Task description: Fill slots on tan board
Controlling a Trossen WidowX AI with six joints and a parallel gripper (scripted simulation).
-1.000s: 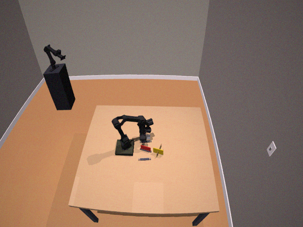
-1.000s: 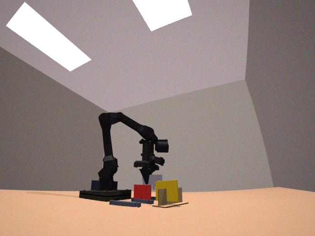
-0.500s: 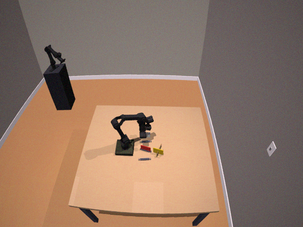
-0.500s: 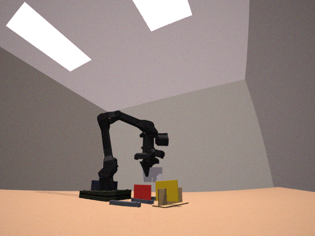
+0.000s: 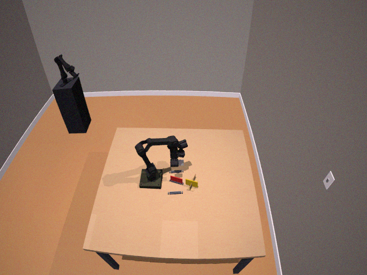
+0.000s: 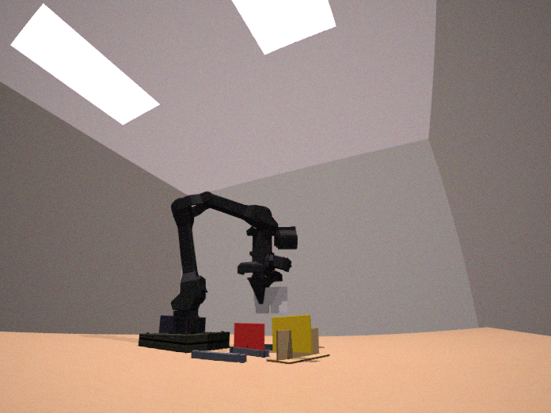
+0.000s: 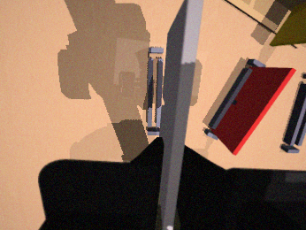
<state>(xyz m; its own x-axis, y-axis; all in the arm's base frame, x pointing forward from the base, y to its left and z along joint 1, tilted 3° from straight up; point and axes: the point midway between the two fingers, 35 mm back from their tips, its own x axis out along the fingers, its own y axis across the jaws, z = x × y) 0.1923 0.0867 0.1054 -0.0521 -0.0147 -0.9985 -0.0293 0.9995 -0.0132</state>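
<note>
My gripper tip is now 14 cm short of the tan board, 12 cm to the left of it and 10 cm above it. From my gripper tip the other things lie so: red board: 1 cm ahead, 10 cm to the right, 9 cm below; then yellow board: 13 cm ahead, 15 cm to the right, 8 cm below; then grey board: 2 cm ahead.
</note>
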